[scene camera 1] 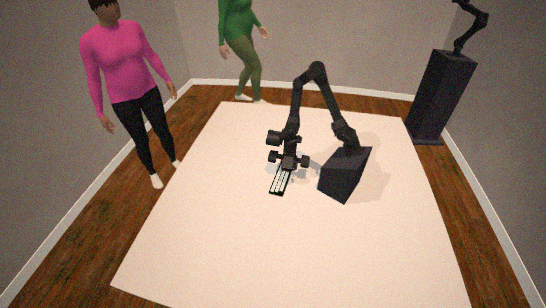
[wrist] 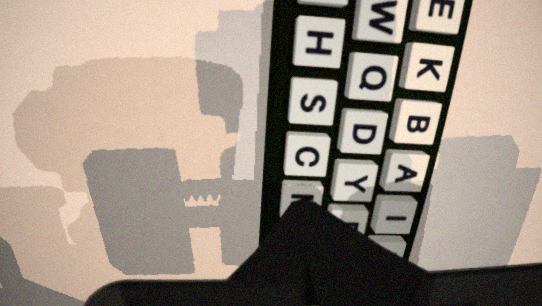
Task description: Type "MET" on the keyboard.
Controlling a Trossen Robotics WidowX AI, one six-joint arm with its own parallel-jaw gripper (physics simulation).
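Frame: origin at the arm's base, x ahead, y left, z up, level; metres.
Seen in the pictures: gripper, fingertip midpoint: [wrist: 302,212]; arm's base at its link origin: [scene camera 1: 354,152].
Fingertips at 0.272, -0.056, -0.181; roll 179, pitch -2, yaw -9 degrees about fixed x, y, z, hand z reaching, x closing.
Offsets run from my fingertips to a thing's top centre, as dx, dy, dz. Level surfaces: height alone.
The keyboard {+0.029, +0.040, +0.000} [scene camera 1: 276,193] [wrist: 276,125] is a narrow black board with three rows of white letter keys, lying on the pale mat. My gripper [scene camera 1: 288,168] [wrist: 302,212] is shut and empty, pointing down over the keyboard's far part in the scene view. In the wrist view its dark tip covers the lower part of a key {+0.000, +0.004, +0.000} [wrist: 299,192] below the C key {+0.005, +0.022, +0.000} [wrist: 307,154]; that key's letter is partly hidden and looks like M. Whether the tip touches it I cannot tell. The E key {+0.054, +0.063, +0.000} [wrist: 441,11] is at the top right. A T key does not show in the wrist view.
The arm's dark pedestal [scene camera 1: 340,175] stands on the pale mat {dz -0.016} [scene camera 1: 280,250], to the right of the keyboard. A person in pink [scene camera 1: 125,65] stands left of the mat, and a person in green [scene camera 1: 240,25] behind it. A second arm stands on a tall dark pedestal [scene camera 1: 440,95] at the right.
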